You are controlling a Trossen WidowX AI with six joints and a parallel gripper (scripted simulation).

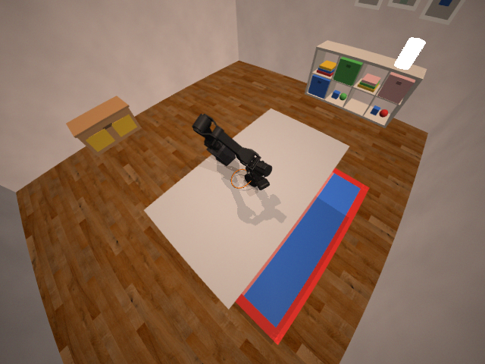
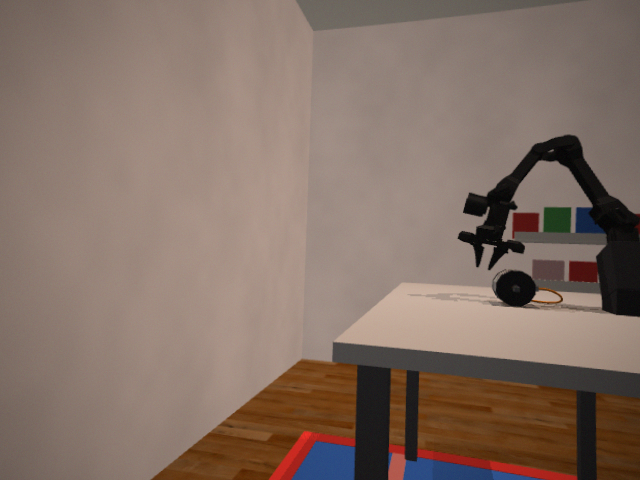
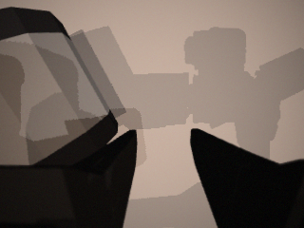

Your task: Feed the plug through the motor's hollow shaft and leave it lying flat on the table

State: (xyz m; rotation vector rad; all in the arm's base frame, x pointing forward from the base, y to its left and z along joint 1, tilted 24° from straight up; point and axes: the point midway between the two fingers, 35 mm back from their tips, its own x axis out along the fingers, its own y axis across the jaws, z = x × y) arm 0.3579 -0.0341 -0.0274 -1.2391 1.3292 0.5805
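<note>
Now: the grey plug 110 mm to the left of my hand, 80 mm below it and 70 mm behind it.
</note>
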